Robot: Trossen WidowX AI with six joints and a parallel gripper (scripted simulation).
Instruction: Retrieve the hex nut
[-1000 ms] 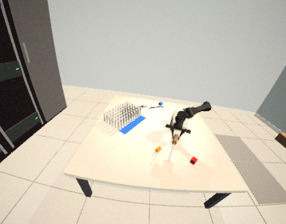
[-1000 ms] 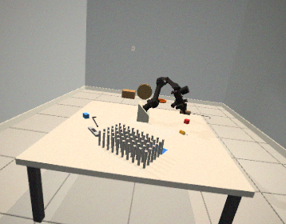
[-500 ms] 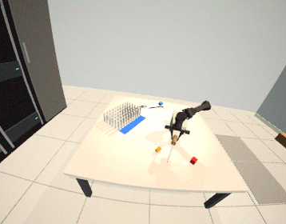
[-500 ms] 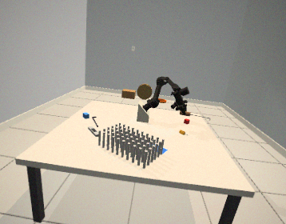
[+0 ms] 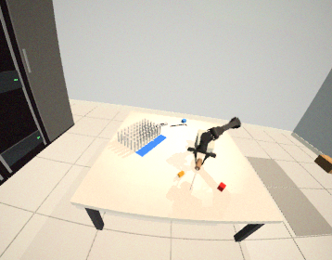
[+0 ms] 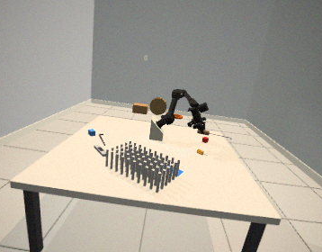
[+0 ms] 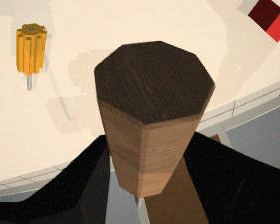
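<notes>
The orange-handled tool lies 10 cm ahead of my gripper tip, 2 cm to the right of it and 13 cm below it. Round my gripper tip: flat grey tool: 21 cm ahead, 74 cm to the right, 13 cm below; blue taped strip: 30 cm ahead, 37 cm to the right, 14 cm below; red cube: 19 cm behind, 8 cm to the left, 12 cm below.
</notes>
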